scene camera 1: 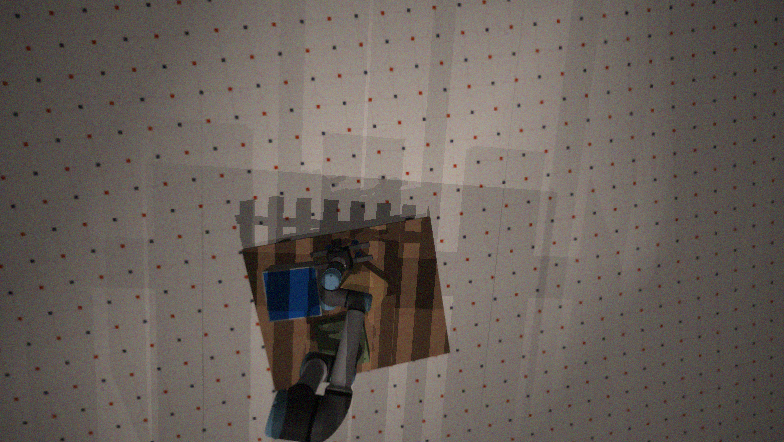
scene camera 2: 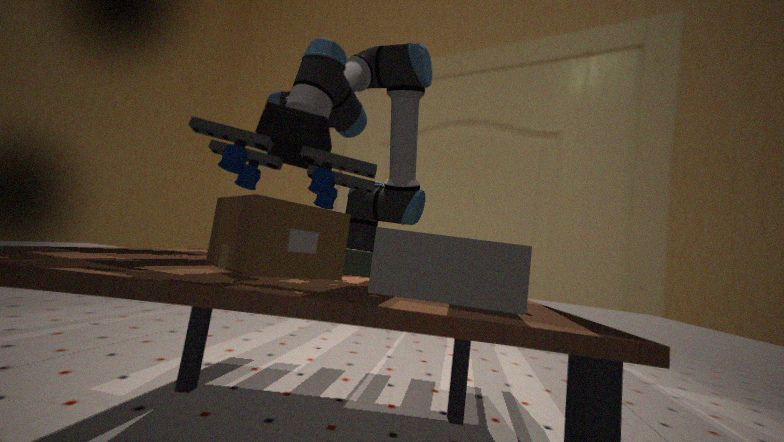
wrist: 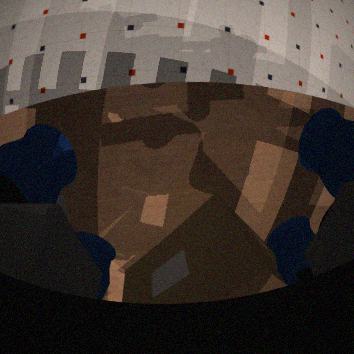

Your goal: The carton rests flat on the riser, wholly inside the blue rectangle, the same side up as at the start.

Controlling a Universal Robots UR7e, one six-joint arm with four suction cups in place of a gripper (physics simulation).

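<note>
The brown carton (scene camera 1: 366,281) (scene camera 2: 274,241) (wrist: 220,250) stands flat on the table, with a pale label on one side. The riser (scene camera 2: 450,269) is a grey box to the right of the carton in scene camera 2. The blue rectangle (scene camera 1: 290,293) covers most of the riser's top in scene camera 1, and no carton is on it. My gripper (scene camera 1: 344,252) (scene camera 2: 282,178) (wrist: 192,200) is open, with its four blue cups tilted and holding nothing. In scene camera 2 it hangs above the carton's top, apart from it; the lower right cups appear close to the top edge.
The wooden table (scene camera 1: 433,329) (scene camera 2: 164,296) carries the carton and riser. A green block (scene camera 1: 329,334) (scene camera 2: 357,262) shows near the arm's base. The arm partly covers the carton in scene camera 1. A pale door (scene camera 2: 549,192) is behind.
</note>
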